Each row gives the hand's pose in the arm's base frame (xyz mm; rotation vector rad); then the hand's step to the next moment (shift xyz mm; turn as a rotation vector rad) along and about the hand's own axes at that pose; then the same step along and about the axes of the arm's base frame.
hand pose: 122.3 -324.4 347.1 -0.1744 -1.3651 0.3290
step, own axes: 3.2 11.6 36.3 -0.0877 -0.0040 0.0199
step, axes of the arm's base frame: -36.4 9.5 6.7 -0.0337 -0.0341 -0.0762
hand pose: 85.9 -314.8 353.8 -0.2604 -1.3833 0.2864
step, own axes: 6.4 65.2 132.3 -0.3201 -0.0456 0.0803
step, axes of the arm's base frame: -132.4 65.1 5.6 -0.1290 -0.1533 -0.2662
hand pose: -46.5 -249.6 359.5 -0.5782 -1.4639 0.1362
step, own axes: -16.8 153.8 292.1 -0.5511 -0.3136 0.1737
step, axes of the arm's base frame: -242.7 208.0 -84.2 -0.3163 -0.4554 -0.3533
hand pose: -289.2 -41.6 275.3 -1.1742 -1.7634 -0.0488
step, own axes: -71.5 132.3 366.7 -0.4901 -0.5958 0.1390
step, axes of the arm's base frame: -154.0 205.7 -301.7 -0.4991 -0.5814 -0.1655
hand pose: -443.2 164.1 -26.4 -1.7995 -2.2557 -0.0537
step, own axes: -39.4 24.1 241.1 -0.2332 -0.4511 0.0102
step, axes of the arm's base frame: -10.9 13.0 -244.9 -0.3892 -0.3263 -0.0031
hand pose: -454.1 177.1 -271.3 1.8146 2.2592 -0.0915
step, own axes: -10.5 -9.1 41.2 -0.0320 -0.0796 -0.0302
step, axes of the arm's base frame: -0.6 -20.3 -38.5 -0.0752 -0.0425 0.0284
